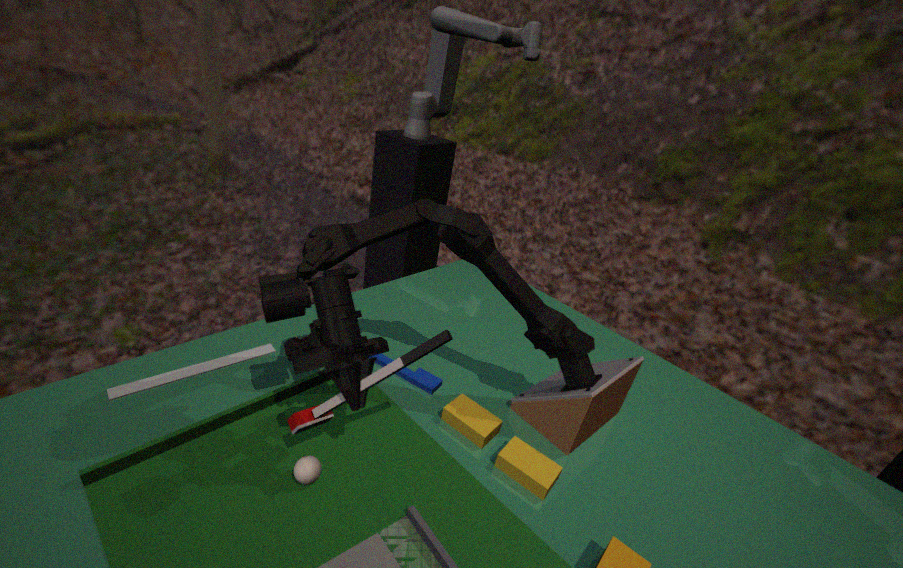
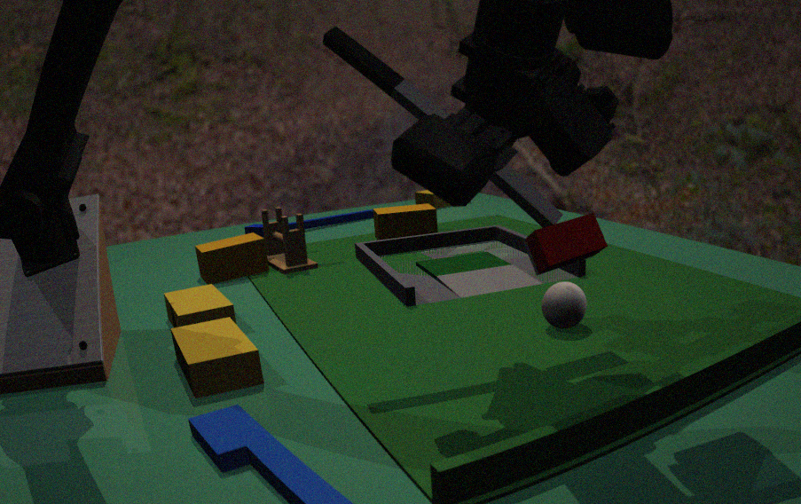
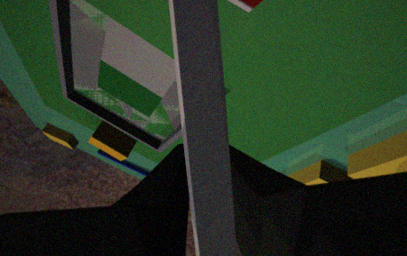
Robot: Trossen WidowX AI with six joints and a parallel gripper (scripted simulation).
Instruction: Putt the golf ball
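The white golf ball lies 11 cm below my gripper tip, 6 cm ahead of it and 4 cm to the right of it. Also, from my gripper tip: low dark curb 22 cm to the right, 12 cm below, 6 cm ahead; dark green putting mat 14 cm to the left, 14 cm below, 11 cm ahead; red putter 3 cm above, 2 cm behind, 1 cm to the right.
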